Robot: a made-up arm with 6 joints. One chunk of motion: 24 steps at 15 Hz.
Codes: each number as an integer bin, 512 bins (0 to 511) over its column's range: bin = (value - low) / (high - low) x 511, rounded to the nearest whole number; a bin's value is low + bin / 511 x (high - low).
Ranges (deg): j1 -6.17..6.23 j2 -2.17..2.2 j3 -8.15..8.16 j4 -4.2..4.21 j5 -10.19..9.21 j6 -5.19..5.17
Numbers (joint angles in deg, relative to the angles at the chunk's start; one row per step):
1: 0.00 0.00 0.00 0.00 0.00 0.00
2: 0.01 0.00 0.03 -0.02 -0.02 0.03
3: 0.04 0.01 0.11 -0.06 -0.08 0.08
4: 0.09 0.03 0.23 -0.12 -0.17 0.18
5: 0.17 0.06 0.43 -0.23 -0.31 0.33
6: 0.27 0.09 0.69 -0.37 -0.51 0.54
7: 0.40 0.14 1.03 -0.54 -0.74 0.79
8: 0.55 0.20 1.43 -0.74 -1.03 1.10
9: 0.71 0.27 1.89 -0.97 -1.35 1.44
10: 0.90 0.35 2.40 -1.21 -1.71 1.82
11: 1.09 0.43 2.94 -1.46 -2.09 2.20
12: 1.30 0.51 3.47 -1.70 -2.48 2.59
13: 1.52 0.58 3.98 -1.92 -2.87 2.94
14: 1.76 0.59 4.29 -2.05 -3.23 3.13
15: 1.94 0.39 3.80 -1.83 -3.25 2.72
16: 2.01 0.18 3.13 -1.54 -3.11 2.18
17: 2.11 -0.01 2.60 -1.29 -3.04 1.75
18: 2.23 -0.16 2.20 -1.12 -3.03 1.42
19: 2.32 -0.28 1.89 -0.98 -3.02 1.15
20: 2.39 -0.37 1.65 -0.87 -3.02 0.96
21: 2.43 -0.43 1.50 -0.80 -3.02 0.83
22: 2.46 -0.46 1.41 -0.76 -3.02 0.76
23: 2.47 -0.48 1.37 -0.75 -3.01 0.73
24: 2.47 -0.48 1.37 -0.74 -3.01 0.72
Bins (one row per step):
1: 254 254 255 255 268 256
2: 255 254 256 254 268 257
3: 256 255 259 252 266 260
4: 258 257 263 248 264 265
5: 261 261 269 241 260 272
6: 265 264 277 233 255 283
7: 271 270 288 222 249 295
8: 277 277 300 210 241 310
9: 284 285 315 196 233 327
10: 291 295 331 182 223 346
11: 299 304 347 166 213 365
12: 308 313 364 152 203 384
13: 317 322 380 139 193 401
14: 327 323 390 131 183 410
15: 334 299 374 144 183 390
16: 337 275 353 162 186 364
17: 341 253 337 177 188 342
18: 346 235 324 187 189 326
19: 350 221 315 196 189 313
20: 353 210 307 202 189 303
21: 354 203 302 207 189 297
22: 356 200 300 209 189 293
23: 356 198 298 210 189 292
24: 356 198 298 210 189 292

